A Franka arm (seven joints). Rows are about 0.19 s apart.
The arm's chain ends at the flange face. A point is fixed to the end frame.
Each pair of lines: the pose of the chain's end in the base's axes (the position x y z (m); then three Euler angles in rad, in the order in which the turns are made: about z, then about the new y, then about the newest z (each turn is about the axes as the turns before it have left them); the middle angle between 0 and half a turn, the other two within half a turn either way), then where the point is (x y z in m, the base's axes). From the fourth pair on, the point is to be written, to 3 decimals.
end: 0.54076, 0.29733, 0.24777, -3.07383, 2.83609, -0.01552
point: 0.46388 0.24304 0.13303
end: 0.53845, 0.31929, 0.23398, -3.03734, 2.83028, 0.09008
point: 0.45779 0.26636 0.12122
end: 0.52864, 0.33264, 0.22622, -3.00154, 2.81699, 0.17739
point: 0.44440 0.28040 0.11578
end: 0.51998, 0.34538, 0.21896, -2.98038, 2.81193, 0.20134
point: 0.435 0.292 0.109
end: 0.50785, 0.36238, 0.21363, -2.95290, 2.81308, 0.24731
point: 0.423 0.309 0.104
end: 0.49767, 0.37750, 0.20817, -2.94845, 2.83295, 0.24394
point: 0.415 0.324 0.097
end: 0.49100, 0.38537, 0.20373, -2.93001, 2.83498, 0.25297
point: 0.409 0.331 0.093
